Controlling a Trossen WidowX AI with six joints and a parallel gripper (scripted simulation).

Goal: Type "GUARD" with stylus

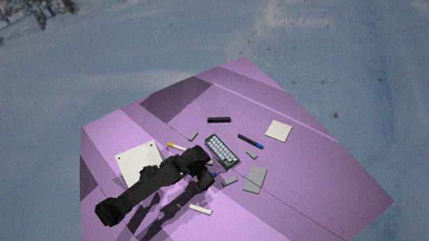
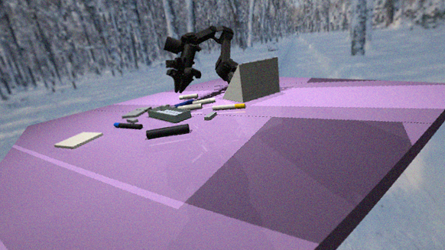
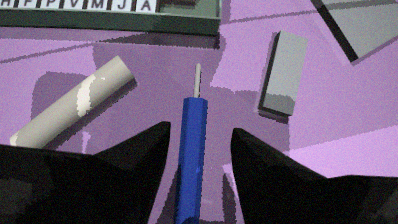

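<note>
My gripper tip is 7 cm short of the grey block, 5 cm to the left of it and 5 cm above it. From my gripper tip the other things lie so: grey plate 17 cm ahead, 8 cm to the right, 6 cm below; blue-tipped pen 25 cm ahead, 9 cm to the left, 5 cm below; yellow-tipped marker 12 cm behind, 23 cm to the left, 5 cm below.
</note>
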